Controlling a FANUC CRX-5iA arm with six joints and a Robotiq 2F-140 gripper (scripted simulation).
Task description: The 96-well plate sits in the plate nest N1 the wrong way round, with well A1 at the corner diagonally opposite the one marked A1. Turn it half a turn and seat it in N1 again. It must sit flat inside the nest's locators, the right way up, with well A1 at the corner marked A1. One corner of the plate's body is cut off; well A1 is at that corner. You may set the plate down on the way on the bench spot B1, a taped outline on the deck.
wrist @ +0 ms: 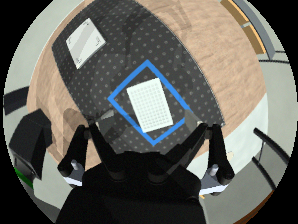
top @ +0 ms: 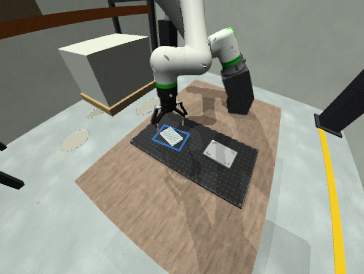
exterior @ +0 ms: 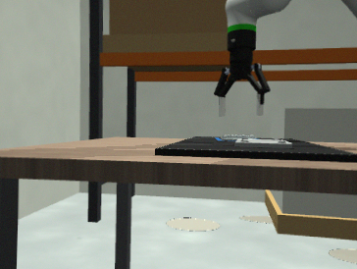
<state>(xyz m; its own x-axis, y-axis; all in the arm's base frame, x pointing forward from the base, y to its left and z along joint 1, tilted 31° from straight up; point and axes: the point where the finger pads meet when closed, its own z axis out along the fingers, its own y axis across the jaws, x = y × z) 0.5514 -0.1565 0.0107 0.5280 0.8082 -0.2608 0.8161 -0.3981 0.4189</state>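
Right now my hand is 80 mm above the white 96-well plate. Also, from my hand: grey plate nest N1: 310 mm to the left, 80 mm below, 50 mm behind.
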